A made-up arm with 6 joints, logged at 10 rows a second.
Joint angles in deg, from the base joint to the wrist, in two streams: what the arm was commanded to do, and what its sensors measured. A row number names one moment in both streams.
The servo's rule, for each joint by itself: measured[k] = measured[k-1] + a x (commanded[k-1-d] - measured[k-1]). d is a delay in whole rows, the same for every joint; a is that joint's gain. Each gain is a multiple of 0.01, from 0.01 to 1. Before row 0 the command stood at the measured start. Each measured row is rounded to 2 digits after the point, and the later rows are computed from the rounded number. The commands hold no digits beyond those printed.
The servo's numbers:
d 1
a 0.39 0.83 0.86 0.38 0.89 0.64
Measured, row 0: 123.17 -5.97 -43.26 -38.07 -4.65 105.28
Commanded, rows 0 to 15: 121.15 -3.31 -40.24 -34.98 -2.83 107.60; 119.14 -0.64 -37.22 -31.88 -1.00 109.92; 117.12 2.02 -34.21 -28.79 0.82 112.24; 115.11 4.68 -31.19 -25.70 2.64 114.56; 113.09 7.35 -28.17 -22.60 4.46 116.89; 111.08 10.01 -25.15 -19.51 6.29 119.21; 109.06 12.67 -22.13 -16.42 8.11 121.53; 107.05 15.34 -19.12 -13.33 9.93 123.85; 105.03 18.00 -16.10 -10.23 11.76 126.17; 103.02 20.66 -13.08 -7.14 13.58 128.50; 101.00 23.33 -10.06 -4.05 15.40 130.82; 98.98 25.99 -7.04 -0.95 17.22 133.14; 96.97 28.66 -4.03 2.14 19.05 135.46; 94.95 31.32 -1.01 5.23 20.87 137.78; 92.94 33.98 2.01 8.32 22.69 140.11; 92.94 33.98 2.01 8.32 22.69 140.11
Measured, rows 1 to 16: 123.17 -5.97 -43.26 -38.07 -4.65 105.28; 122.38 -3.76 -40.66 -36.90 -3.03 106.76; 121.12 -1.17 -37.70 -34.99 -1.22 108.78; 119.56 1.48 -34.70 -32.63 0.60 110.99; 117.82 4.14 -31.68 -30.00 2.42 113.27; 115.98 6.80 -28.66 -27.19 4.24 115.59; 114.07 9.46 -25.64 -24.27 6.06 117.91; 112.12 12.12 -22.62 -21.29 7.88 120.23; 110.14 14.79 -19.61 -18.27 9.70 122.55; 108.15 17.45 -16.59 -15.21 11.53 124.87; 106.15 20.11 -13.57 -12.14 13.35 127.19; 104.14 22.78 -10.55 -9.07 15.17 129.51; 102.13 25.44 -7.53 -5.98 16.99 131.83; 100.12 28.11 -4.52 -2.89 18.82 134.15; 98.10 30.77 -1.50 0.20 20.64 136.47; 96.09 33.43 1.52 3.29 22.46 138.80
